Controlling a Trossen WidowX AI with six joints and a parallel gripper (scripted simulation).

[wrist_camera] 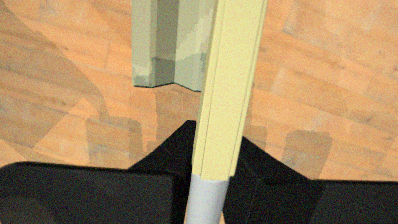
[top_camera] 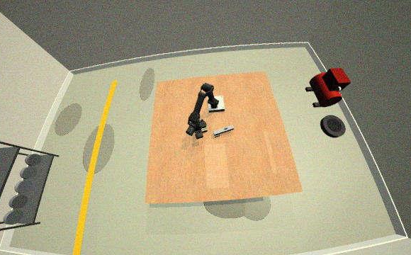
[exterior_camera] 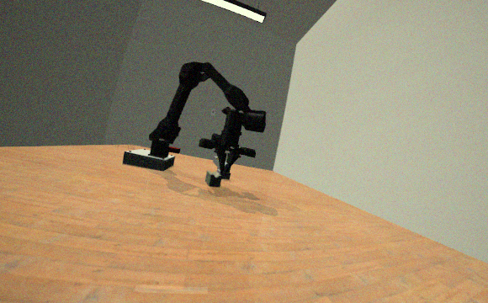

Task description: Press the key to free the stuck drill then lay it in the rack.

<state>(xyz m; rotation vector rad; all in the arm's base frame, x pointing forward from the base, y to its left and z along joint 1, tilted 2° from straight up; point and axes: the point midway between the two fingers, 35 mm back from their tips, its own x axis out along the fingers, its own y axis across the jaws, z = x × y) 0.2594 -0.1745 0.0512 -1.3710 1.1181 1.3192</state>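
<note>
My gripper tip is now 10 mm past the drill, 40 mm to the right of it and 40 mm below it. The rest, counted from my gripper tip: rack: 30 mm behind, 40 mm to the left, 30 mm below; grey housing block: 20 mm ahead, 220 mm to the left, 10 mm below.
</note>
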